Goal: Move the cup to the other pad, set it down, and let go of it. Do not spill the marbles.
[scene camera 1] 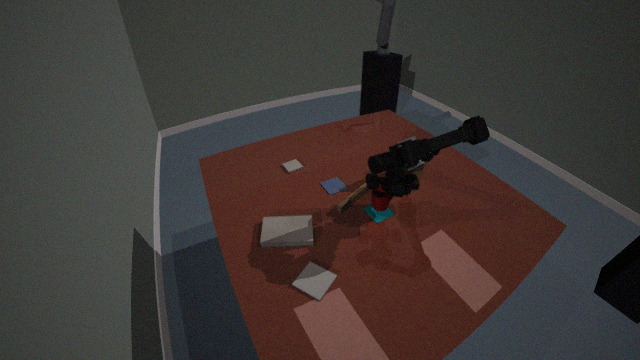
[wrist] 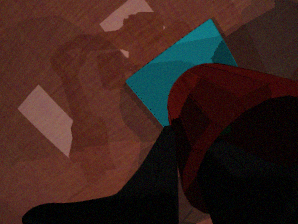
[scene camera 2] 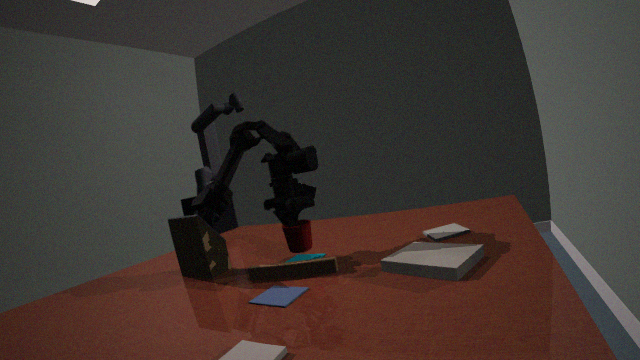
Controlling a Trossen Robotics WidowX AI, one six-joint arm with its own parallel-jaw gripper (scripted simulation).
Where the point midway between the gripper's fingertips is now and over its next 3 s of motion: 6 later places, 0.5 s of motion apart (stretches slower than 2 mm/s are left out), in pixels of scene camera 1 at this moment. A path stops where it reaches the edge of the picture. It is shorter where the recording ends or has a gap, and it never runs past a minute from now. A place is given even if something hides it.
My gripper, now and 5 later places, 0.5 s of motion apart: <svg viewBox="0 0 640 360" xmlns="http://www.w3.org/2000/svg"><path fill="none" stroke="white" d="M388 199L388 202L388 201L389 197L390 193L391 185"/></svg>
